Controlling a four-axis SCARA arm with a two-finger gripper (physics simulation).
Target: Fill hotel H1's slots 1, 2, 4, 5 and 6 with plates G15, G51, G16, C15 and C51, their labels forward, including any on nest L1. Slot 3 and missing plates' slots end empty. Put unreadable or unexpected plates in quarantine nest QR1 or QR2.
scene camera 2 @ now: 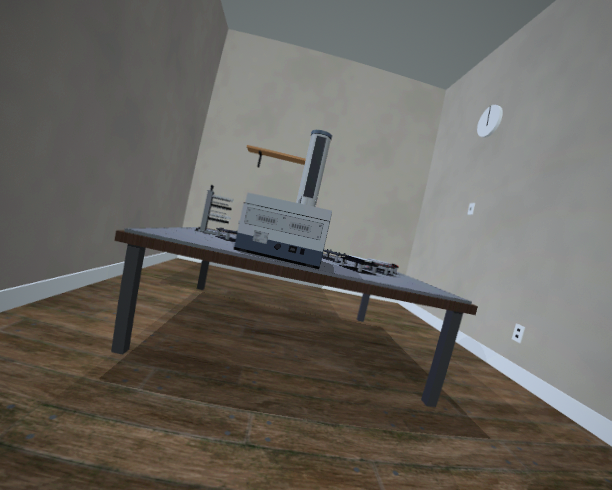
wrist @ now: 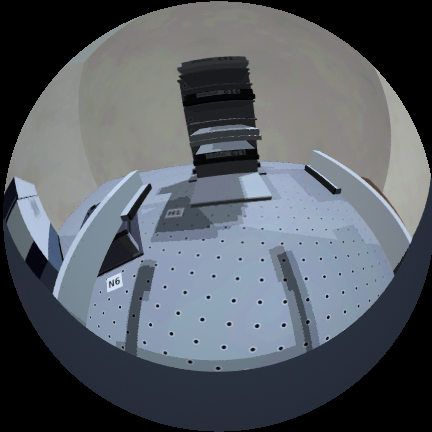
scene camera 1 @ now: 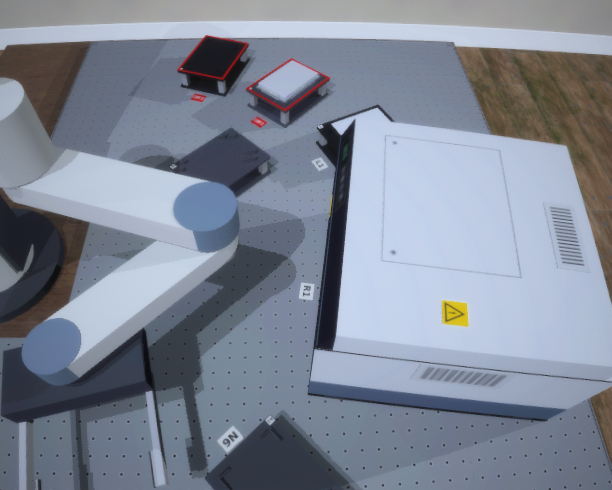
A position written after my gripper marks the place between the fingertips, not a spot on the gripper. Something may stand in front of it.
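Note:
In the wrist view there is my gripper (wrist: 229, 161), and it holds nothing. Scene camera 1 gives me a pale plate (scene camera 1: 288, 81), while in the wrist view the plate is out of frame.

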